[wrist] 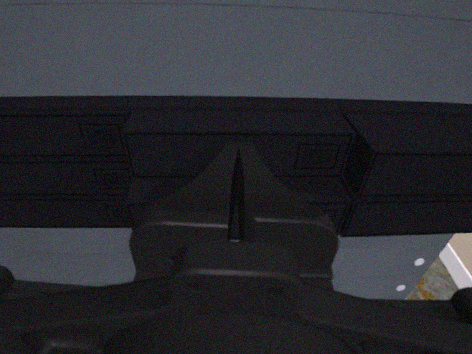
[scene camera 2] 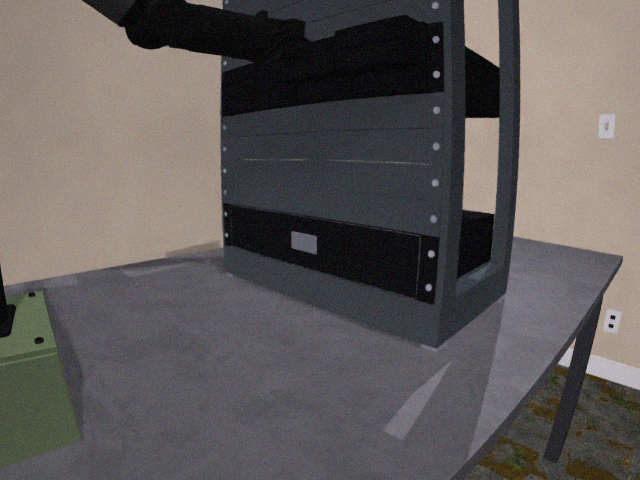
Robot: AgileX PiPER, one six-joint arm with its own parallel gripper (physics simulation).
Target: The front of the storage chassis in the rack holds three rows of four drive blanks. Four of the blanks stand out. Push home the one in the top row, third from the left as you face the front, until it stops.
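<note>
The storage chassis is a black band in the rack. In the wrist view the top-row blank in the middle, third from the left, has a small square outline at its right end. It stands out beyond the blank to its left. The top-row blank to its right stands out further. My gripper is shut and holds nothing; its tips are in front of the middle blank's face, and I cannot tell whether they touch. In scene camera 2 the fingertips are lost against the dark chassis.
Grey panels lie above and below the chassis. A black unit with a light label sits low in the rack. The rack stands on a grey table. A green box is at the left.
</note>
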